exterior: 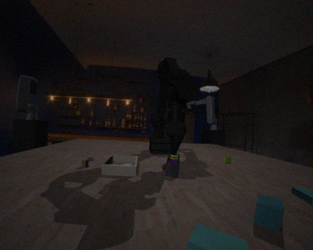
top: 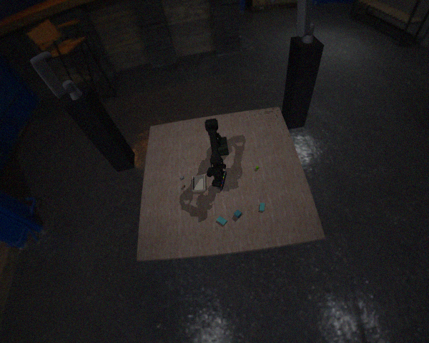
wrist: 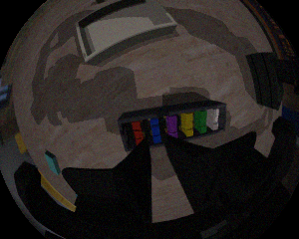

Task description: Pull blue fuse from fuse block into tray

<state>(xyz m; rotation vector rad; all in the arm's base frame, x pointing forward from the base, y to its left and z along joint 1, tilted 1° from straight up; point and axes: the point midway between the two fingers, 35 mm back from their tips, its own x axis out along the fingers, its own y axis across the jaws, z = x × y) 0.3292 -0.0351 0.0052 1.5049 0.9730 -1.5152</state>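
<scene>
My gripper tip is now 4 cm above the blue fuse. Round my gripper tip: white tray: 5 cm behind, 16 cm to the right, 6 cm below.
</scene>
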